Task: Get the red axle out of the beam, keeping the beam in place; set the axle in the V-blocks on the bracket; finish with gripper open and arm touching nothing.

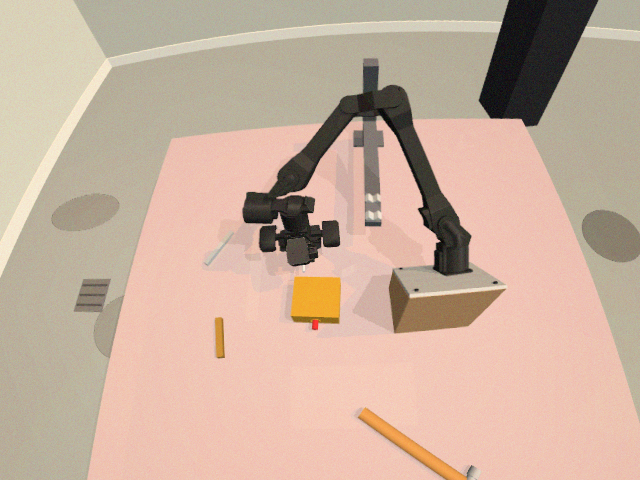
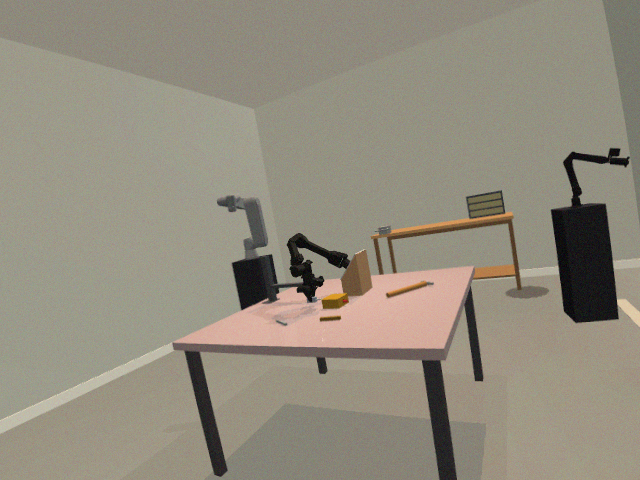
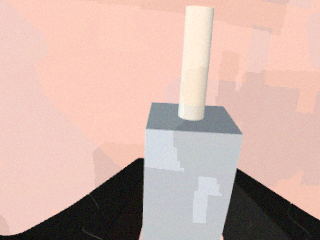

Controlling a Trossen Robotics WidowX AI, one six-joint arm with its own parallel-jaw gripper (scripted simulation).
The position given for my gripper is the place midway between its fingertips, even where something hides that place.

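I am carrying a blue-grey block (image 3: 191, 150) in my gripper (image 1: 303, 253), and image 3 lets me see the gripper (image 3: 182, 171) as well. The scene also has a yellow beam (image 1: 314, 298), though in image 3 the beam is out of frame.
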